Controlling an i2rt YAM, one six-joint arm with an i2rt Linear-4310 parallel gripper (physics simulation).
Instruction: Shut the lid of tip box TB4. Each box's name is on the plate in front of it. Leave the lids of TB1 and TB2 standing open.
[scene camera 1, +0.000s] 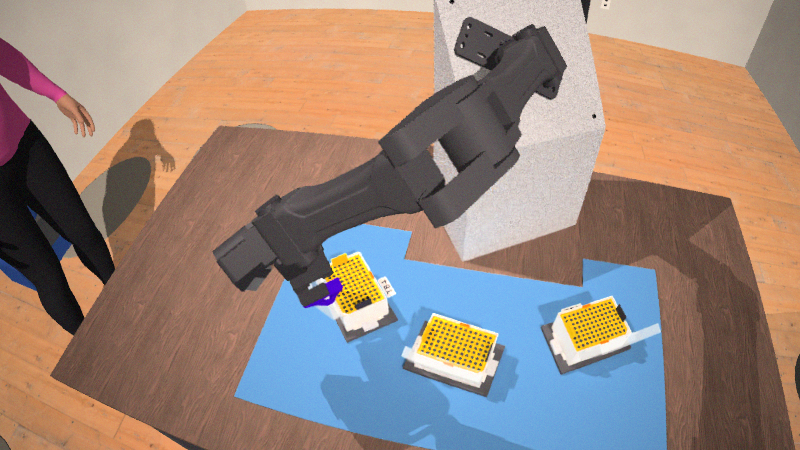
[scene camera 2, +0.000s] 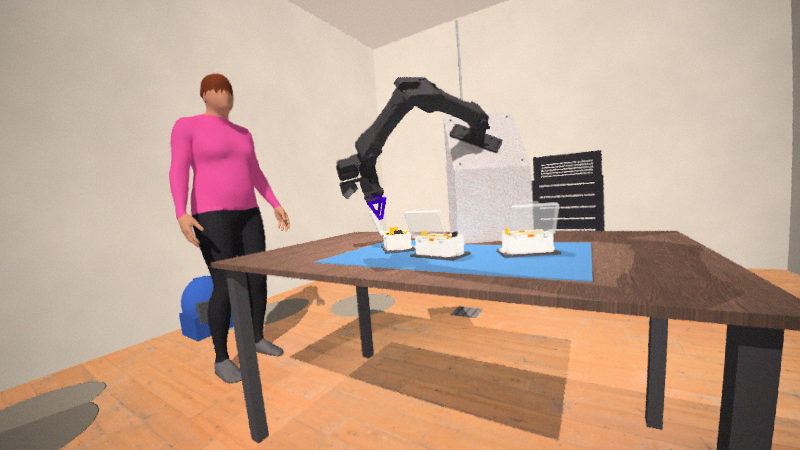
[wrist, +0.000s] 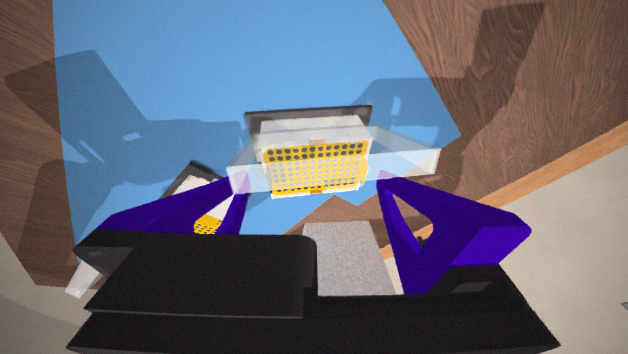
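Seen in the pictures: gripper, fingertip midpoint: (scene camera 1: 319, 279) (scene camera 2: 379, 217) (wrist: 313, 177); arm's base, origin of the base link: (scene camera 2: 475, 138).
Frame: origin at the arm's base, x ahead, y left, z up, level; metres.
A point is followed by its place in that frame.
Note:
The left white tip box (scene camera 1: 363, 317) {x 0.358, y -0.104, z -0.363 m} (scene camera 2: 397, 241) {x 0.357, y -0.104, z -0.358 m} (wrist: 310, 121) {x 0.355, y -0.172, z -0.378 m} holds a yellow tip rack; its small plate (scene camera 1: 386, 287) {x 0.265, y -0.112, z -0.392 m} seems to read TB4. Its clear lid (scene camera 2: 378, 225) {x 0.408, y -0.138, z -0.297 m} (wrist: 412, 162) {x 0.363, y -0.232, z -0.251 m} stands open, tilted outward; in the wrist view I see the rack through it. My gripper (scene camera 1: 327, 293) {x 0.373, y -0.171, z -0.271 m} (scene camera 2: 377, 215) {x 0.373, y -0.171, z -0.271 m} (wrist: 313, 177) {x 0.373, y -0.171, z -0.271 m} is open and empty, at the lid's outer side. In the wrist view the lid's edge spans between the purple fingertips, overlapping the left one; whether they touch is unclear. The arm hides most of the lid in scene camera 1.
The middle tip box (scene camera 1: 455, 344) (scene camera 2: 439, 246) {x 0.383, y 0.106, z -0.357 m} and the right tip box (scene camera 1: 594, 324) (scene camera 2: 526, 244) {x 0.242, y 0.304, z -0.362 m} have open lids; their names are unreadable. All three boxes stand on the blue mat (scene camera 1: 290, 363) {x 0.496, y -0.182, z -0.395 m}. The grey pedestal (scene camera 1: 520, 195) {x 0.056, y 0.066, z -0.245 m} carries the arm. A person (scene camera 2: 215, 167) stands beside the table.

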